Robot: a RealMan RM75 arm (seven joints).
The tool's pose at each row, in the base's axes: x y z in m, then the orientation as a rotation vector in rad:
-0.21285, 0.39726, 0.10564, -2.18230, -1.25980, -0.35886
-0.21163, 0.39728, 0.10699, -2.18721, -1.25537, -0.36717
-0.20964, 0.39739, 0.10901, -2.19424, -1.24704, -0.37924
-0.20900, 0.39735, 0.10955, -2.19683, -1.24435, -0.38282
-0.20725, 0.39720, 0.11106, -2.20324, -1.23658, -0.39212
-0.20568, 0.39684, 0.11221, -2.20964, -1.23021, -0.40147
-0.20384, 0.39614, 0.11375, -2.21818, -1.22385, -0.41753
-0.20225, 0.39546, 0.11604, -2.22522, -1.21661, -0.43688
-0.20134, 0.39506, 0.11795, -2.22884, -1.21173, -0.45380
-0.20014, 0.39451, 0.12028, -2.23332, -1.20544, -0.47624
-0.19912, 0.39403, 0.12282, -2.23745, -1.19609, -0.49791
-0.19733, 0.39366, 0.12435, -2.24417, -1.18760, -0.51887
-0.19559, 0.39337, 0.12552, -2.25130, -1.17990, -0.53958
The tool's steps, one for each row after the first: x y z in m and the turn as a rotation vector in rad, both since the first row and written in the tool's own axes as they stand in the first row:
0.00132, 0.00056, -0.00113, -0.00663, 0.00435, 0.00228
0.00343, 0.00150, -0.00277, -0.01578, 0.01146, 0.00683
0.00400, 0.00187, -0.00326, -0.01886, 0.01342, 0.00845
0.00555, 0.00289, -0.00464, -0.02645, 0.01896, 0.01309
0.00668, 0.00396, -0.00586, -0.03441, 0.02392, 0.01676
0.00792, 0.00526, -0.00761, -0.04718, 0.03158, 0.01936
0.00940, 0.00606, -0.00993, -0.06017, 0.04197, 0.02136
0.01055, 0.00632, -0.01173, -0.06991, 0.05151, 0.02148
0.01195, 0.00672, -0.01398, -0.08272, 0.06414, 0.02141
0.01341, 0.00688, -0.01634, -0.09439, 0.07765, 0.02345
0.01484, 0.00801, -0.01788, -0.10805, 0.08914, 0.02570
0.01612, 0.00919, -0.01908, -0.12218, 0.09987, 0.02757

